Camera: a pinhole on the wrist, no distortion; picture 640 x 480 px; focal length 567.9 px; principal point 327.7 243.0 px. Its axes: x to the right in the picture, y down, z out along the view. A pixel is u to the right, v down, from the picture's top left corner.
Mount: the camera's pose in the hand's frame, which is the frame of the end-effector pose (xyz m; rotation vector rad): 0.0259 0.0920 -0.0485 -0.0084 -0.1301 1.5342
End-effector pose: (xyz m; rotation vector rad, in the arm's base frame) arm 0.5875 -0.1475 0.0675 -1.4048 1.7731 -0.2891
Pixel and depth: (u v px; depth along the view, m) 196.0 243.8 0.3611
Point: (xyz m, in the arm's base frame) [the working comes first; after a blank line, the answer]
In the camera's frame: -0.0837 0.0005 0.3611

0.8189 -0.0532 -0.1058
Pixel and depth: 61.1 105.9 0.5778
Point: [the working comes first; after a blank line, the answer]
In the camera's frame: -0.2712 -0.1395 0.5778

1.1138 -0.1620 -0.1598
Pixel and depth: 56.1 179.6 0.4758
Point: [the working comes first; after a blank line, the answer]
In the camera's frame: -0.2276 -0.0531 0.4758

1.0021 -0.1082 -0.0936
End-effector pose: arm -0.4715 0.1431 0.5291 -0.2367 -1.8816 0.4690
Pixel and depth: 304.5 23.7 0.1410
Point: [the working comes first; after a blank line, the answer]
In the camera's frame: -0.0058 -0.0544 0.1410

-0.5893 0.2154 0.5267
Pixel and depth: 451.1 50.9 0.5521
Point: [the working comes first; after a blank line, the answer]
In the camera's frame: 0.1200 -0.1868 0.5521

-1.0308 0.2451 0.4463
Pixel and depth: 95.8 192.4 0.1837
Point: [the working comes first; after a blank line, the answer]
In the camera's frame: -0.0750 -0.0164 0.1837

-0.6007 0.1279 0.5098
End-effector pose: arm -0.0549 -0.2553 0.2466 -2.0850 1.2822 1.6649
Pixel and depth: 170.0 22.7 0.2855
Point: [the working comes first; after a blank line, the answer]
In the camera's frame: -0.0793 -0.1108 0.2855

-0.2144 -0.1564 0.0637
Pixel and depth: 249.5 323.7 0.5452
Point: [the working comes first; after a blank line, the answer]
In the camera's frame: -0.0751 0.0775 0.5452

-0.3797 0.1024 0.1565
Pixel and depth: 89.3 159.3 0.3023
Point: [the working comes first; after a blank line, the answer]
In the camera's frame: -0.1269 -0.0446 0.3023

-0.1868 -0.0890 0.1042
